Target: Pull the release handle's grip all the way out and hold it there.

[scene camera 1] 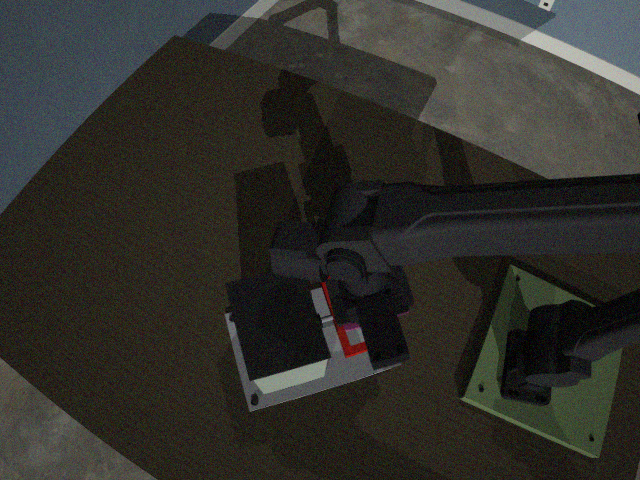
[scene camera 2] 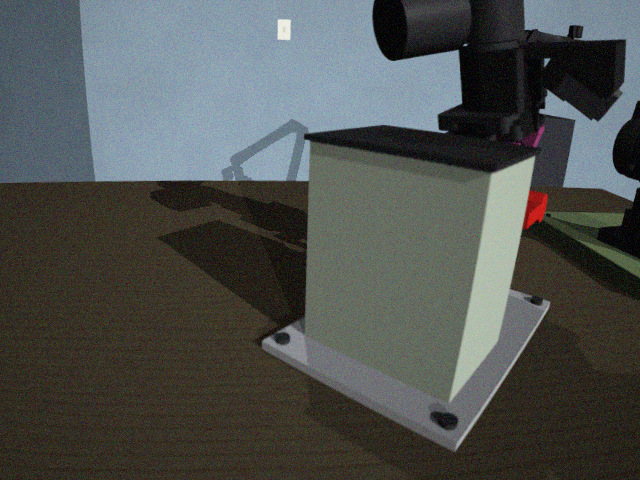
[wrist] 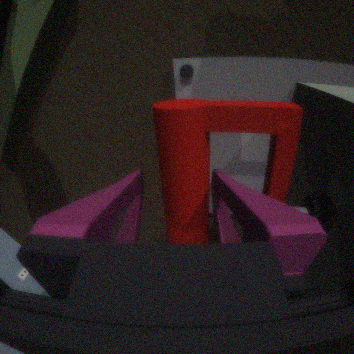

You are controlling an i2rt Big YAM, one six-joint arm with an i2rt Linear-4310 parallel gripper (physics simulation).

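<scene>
The release handle is a red open frame [scene camera 1: 354,352] [scene camera 2: 536,206] with a thick round grip bar [wrist: 182,165] on its outer side. It stands at the side of a pale box with a black top [scene camera 1: 281,325] [scene camera 2: 398,248]. A short pale rod [scene camera 1: 326,320] shows between the handle and the box. My gripper [wrist: 176,177] has magenta fingers and is partly open. In the wrist view its fingers appear on either side of the grip bar, the right one over the frame's opening, with a gap at the left. The fingertips are mostly hidden in both scene views.
The box stands on a grey baseplate [scene camera 1: 310,388] [scene camera 2: 387,390] [wrist: 240,75] with dark bolts at its corners. A green tray-like base [scene camera 1: 537,423] with the dark arm mount in it is at the right. The arm reaches in from the right over the brown table [scene camera 1: 129,258].
</scene>
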